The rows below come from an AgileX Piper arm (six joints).
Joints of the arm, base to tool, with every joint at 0 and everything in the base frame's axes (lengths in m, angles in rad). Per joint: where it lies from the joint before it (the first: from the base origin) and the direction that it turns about. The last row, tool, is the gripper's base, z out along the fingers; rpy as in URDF.
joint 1: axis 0 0 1 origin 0.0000 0.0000 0.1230
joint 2: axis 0 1 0 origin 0.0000 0.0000 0.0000
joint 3: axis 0 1 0 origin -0.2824 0.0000 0.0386
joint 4: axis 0.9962 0 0.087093 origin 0.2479 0.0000 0.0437
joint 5: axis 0 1 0 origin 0.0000 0.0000 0.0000
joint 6: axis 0.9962 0 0.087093 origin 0.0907 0.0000 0.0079
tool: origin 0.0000 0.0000 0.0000 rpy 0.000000 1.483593 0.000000
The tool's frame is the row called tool.
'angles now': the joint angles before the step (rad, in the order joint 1, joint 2, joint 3, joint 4, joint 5, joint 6). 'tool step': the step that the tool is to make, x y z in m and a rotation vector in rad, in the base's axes. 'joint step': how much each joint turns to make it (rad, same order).
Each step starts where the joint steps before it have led.
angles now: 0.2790, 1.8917, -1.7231, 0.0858, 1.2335, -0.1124
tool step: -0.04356, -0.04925, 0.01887, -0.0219, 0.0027, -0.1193
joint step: -0.0954, -0.2018, 0.2051, -0.0276, 0.0025, 0.0273
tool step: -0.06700, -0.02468, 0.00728, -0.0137, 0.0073, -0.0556
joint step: -0.0383, -0.2468, 0.2534, -0.0171, 0.0019, 0.0195
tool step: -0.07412, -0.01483, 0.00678, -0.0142, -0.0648, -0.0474
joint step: -0.0042, -0.2862, 0.2216, -0.0361, 0.0014, 0.0471
